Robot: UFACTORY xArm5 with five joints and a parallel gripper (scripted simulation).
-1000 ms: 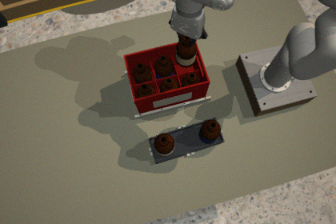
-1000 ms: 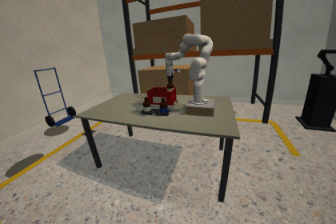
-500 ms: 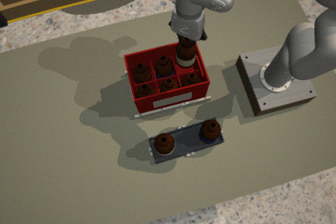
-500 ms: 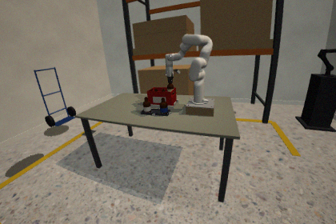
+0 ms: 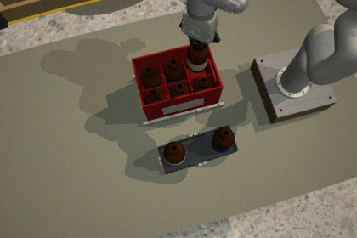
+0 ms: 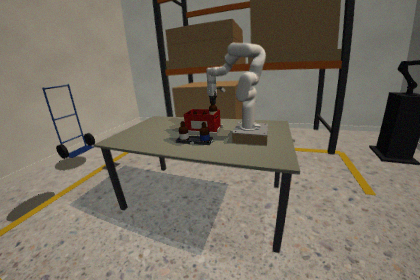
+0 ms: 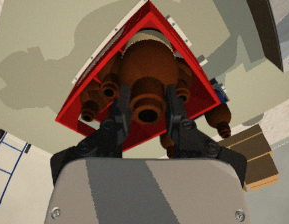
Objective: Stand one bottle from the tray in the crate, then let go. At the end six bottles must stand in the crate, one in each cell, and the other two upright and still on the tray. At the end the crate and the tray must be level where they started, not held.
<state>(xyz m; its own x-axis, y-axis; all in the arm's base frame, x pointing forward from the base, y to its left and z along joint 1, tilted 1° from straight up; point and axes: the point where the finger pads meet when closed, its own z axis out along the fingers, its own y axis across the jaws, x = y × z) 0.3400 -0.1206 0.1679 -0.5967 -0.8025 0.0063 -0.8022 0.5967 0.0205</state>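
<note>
Now: hand 180 mm above the crate, 80 mm short of it and 50 mm to the right of it. From my hand the other things lie so: dark tray 290 mm to the left, 250 mm below, 50 mm ahead.
</note>
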